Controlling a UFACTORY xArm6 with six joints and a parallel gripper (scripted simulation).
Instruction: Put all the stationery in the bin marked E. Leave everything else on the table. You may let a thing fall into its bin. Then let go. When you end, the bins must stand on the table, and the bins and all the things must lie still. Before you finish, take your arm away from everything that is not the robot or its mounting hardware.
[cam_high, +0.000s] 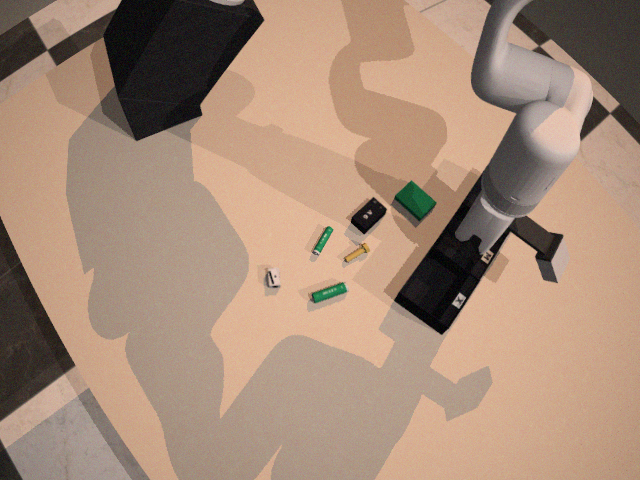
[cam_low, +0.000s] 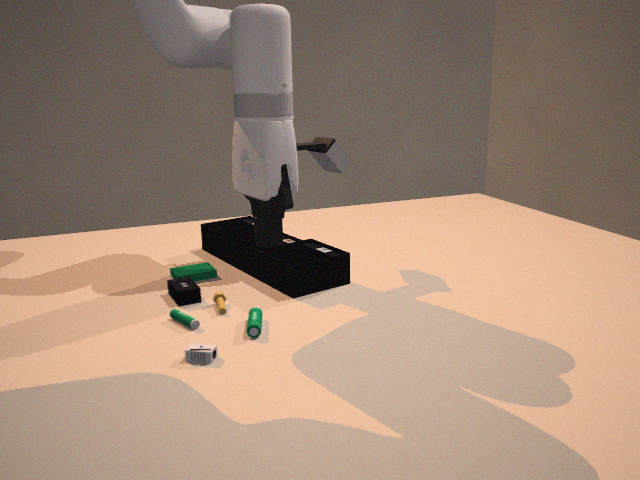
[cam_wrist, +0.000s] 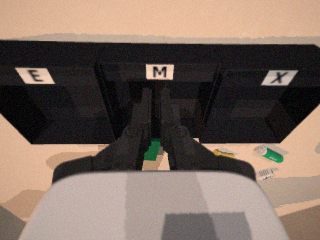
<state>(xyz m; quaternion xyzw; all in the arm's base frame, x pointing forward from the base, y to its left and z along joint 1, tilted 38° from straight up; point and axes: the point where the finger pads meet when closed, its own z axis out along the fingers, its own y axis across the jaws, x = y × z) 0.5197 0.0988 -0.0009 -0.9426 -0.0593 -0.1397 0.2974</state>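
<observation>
The black bin row is 30 mm below my hand. Also, from my hand: green eraser (110 mm behind, 40 mm below, 10 mm to the right); then yellow bolt (120 mm to the right, 100 mm behind, 40 mm below); then black 9 V battery (130 mm behind, 70 mm to the right, 40 mm below).
</observation>
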